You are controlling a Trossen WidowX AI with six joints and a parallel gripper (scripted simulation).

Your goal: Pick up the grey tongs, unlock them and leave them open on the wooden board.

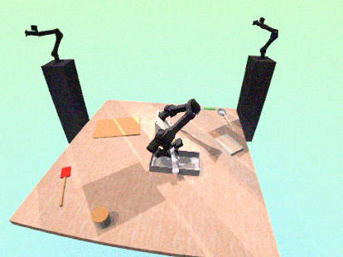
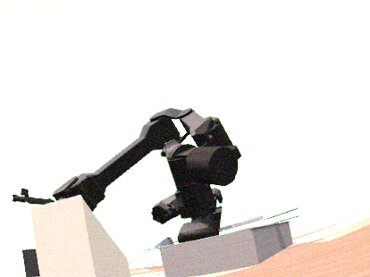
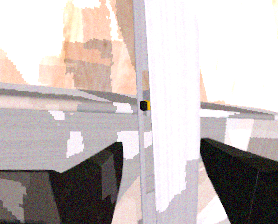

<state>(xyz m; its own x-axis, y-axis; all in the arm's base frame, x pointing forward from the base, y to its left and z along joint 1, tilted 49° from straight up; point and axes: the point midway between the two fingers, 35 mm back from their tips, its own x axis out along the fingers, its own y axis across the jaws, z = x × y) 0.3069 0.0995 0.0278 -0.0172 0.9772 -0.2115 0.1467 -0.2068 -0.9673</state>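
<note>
The grey roasting tin lies 5 cm ahead of my gripper tip. From my gripper tip the other things lie so: red spatula 22 cm ahead, 65 cm to the right, 2 cm below; wooden board 33 cm behind, 47 cm to the right, 2 cm below; white block 14 cm behind, 39 cm to the left, 2 cm below.
</note>
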